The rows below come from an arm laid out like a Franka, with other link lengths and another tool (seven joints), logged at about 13 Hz.
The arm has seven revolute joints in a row. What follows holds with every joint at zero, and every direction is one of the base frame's. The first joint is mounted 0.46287 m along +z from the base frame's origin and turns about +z. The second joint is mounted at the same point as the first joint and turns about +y. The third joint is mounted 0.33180 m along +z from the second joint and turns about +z. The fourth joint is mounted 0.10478 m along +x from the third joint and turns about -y. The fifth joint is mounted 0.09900 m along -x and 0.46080 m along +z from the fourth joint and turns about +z. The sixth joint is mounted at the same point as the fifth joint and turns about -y. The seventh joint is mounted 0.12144 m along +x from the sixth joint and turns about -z. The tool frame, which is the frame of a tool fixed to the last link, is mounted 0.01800 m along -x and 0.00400 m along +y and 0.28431 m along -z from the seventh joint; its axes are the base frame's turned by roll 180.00, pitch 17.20 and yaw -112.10 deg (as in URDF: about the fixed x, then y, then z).
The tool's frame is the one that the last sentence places.
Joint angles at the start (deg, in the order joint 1, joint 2, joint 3, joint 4, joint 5, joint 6, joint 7):
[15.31 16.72 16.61 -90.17 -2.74 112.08 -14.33]
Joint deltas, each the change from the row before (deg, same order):
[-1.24 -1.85 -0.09 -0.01 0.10 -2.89 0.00]
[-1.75 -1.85 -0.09 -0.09 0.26 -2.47 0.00]
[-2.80 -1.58 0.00 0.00 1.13 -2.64 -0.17]
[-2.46 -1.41 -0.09 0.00 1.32 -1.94 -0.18]
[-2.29 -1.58 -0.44 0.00 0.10 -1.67 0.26]
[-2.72 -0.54 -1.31 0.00 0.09 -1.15 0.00]
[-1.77 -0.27 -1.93 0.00 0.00 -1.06 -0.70]
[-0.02 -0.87 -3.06 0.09 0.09 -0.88 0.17]
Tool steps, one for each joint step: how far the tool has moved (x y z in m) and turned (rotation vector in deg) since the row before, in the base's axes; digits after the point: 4 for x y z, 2 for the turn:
[-0.0028 -0.0224 0.0179 -0.98 0.73 -1.26]
[0.0001 -0.0269 0.0178 -0.65 0.54 -1.83]
[0.0021 -0.0350 0.0149 0.06 1.30 -2.79]
[0.0015 -0.0291 0.0140 0.55 0.90 -2.53]
[0.0036 -0.0351 0.0161 -0.43 0.02 -2.92]
[0.0100 -0.0498 0.0038 -0.43 0.57 -3.98]
[0.0064 -0.0463 0.0006 -0.53 0.72 -2.94]
[0.0024 -0.0375 0.0091 -0.45 -0.07 -3.21]

